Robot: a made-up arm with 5 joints.
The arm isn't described. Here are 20 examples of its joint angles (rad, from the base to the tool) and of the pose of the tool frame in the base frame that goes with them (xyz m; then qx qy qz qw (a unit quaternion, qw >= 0)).
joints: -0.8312 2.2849 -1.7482 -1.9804 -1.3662
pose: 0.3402 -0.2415 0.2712 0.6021 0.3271 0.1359 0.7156
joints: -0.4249 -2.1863 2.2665 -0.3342 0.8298
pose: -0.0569 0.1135 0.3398 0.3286 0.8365 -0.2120 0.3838
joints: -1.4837 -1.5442 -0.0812 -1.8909 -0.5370
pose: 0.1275 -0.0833 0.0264 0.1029 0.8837 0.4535 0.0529
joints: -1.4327 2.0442 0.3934 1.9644 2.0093
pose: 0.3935 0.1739 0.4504 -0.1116 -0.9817 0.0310 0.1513
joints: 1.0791 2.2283 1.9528 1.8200 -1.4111
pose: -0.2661 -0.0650 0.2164 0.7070 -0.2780 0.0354 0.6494
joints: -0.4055 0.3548 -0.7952 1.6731 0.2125
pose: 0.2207 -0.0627 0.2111 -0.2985 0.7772 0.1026 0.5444
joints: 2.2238 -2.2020 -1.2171 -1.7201 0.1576
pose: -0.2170 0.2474 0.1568 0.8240 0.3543 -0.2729 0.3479
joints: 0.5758 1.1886 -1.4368 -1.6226 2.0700
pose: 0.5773 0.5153 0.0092 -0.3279 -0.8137 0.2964 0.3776
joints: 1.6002 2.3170 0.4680 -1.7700 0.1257
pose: -0.1799 0.1682 0.1643 0.1053 0.7902 -0.4499 0.4026
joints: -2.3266 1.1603 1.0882 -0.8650 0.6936
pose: -0.0408 0.0676 0.2047 0.7179 -0.5086 0.4171 0.2276
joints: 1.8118 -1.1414 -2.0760 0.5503 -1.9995
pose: -0.0046 0.4134 0.5925 0.0686 -0.6748 -0.6140 0.4036
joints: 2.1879 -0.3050 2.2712 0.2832 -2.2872
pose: -0.0572 -0.3431 0.5450 0.8386 0.0580 -0.2574 0.4765
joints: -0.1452 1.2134 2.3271 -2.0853 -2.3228
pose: 0.0049 0.1260 -0.4976 -0.5956 -0.3444 0.3825 0.6168
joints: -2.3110 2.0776 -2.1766 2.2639 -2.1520
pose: -0.4449 -0.0182 -0.3365 0.2246 -0.7687 0.4312 0.4156
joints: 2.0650 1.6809 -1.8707 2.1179 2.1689
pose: -0.5079 0.5720 -0.1588 0.3644 -0.1834 0.3914 0.8248
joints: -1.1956 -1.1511 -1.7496 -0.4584 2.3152
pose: 0.4251 -0.6713 0.2297 -0.5652 -0.4789 -0.5662 0.3614
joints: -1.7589 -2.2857 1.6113 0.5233 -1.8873
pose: -0.0970 0.2243 -0.2351 -0.5540 0.1776 0.0336 0.8127
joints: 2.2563 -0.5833 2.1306 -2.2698 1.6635
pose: 0.1045 -0.4046 0.2752 -0.4658 -0.6484 -0.4480 0.4024
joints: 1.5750 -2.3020 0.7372 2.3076 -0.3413
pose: -0.1166 0.1553 -0.0098 0.1067 -0.7376 -0.2824 0.6040
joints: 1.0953 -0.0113 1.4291 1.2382 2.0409
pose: -0.3210 -0.3400 0.1437 -0.6307 0.4160 0.4212 0.5017
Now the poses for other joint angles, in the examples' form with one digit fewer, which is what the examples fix.
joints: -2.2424 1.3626 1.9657 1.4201 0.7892
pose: 0.196 -0.094 -0.206 -0.103 -0.175 0.917 0.343
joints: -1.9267 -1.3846 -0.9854 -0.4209 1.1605
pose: 0.025 -0.551 -0.052 -0.296 -0.443 -0.717 0.450
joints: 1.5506 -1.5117 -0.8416 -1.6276 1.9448
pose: -0.055 0.678 -0.147 0.232 -0.015 -0.026 0.972
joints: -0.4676 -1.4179 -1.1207 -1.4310 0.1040
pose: 0.327 -0.047 0.141 0.491 -0.815 -0.158 0.264
